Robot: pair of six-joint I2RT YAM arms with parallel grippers.
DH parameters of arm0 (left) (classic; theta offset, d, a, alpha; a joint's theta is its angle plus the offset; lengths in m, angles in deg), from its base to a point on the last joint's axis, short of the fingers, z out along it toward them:
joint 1: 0 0.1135 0.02 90
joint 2: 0 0 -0.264 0
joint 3: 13.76 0 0.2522 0
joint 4: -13.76 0 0.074 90
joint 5: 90 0 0 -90
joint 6: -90 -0.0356 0 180
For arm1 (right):
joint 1: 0 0.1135 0.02 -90
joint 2: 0 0 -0.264 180
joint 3: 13.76 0 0.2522 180
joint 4: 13.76 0 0.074 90
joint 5: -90 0 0 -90
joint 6: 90 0.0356 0 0
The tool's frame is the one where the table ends.
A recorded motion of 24 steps. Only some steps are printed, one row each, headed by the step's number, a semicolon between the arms.
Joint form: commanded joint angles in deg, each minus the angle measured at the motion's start. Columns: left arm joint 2, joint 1, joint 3, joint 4, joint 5, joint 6; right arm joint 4, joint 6, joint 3, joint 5, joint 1, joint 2.
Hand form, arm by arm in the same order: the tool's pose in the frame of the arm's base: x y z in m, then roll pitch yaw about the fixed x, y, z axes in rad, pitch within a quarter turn. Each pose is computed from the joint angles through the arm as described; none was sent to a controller.
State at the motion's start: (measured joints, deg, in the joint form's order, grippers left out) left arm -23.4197 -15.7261 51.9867 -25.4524 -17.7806 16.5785; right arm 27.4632 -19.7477 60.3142 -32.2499 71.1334 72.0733
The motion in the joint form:
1: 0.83 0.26 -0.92 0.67 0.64 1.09; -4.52 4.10 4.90 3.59 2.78 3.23
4: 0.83 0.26 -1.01 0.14 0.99 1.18; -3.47 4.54 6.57 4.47 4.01 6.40
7: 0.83 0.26 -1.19 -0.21 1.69 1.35; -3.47 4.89 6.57 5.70 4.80 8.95
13: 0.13 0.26 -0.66 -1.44 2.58 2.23; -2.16 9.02 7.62 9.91 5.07 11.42
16: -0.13 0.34 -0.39 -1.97 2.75 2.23; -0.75 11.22 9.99 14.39 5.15 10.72
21: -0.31 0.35 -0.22 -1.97 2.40 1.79; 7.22 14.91 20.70 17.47 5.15 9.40
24: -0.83 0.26 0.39 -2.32 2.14 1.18; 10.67 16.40 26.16 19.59 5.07 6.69
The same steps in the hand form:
1: 0.0710 -0.0088 0.3914 -1.3813 1.2379 -1.3616; 0.0976 0.2767 0.3276 -2.3567 0.8283 -1.4939
4: 0.0713 -0.0091 0.3899 -1.4114 1.2414 -1.3963; 0.0943 0.2906 0.3203 -2.3964 0.7947 -1.4924
7: 0.0719 -0.0097 0.3884 -1.4380 1.2429 -1.4338; 0.0918 0.3010 0.3072 -2.4382 0.7608 -1.4941
13: 0.0737 -0.0107 0.3881 -1.5120 1.2368 -1.5198; 0.0902 0.3105 0.2979 -2.5748 0.7709 -1.5692
16: 0.0741 -0.0108 0.3883 -1.5384 1.2395 -1.5464; 0.0871 0.3108 0.3128 -2.6702 0.8295 -1.5996
21: 0.0745 -0.0107 0.3890 -1.5383 1.2472 -1.5399; 0.0835 0.3038 0.3702 -2.7725 0.9314 -1.6731
24: 0.0752 -0.0108 0.3910 -1.5514 1.2591 -1.5492; 0.0784 0.2866 0.4097 -2.8263 1.0243 -1.7017

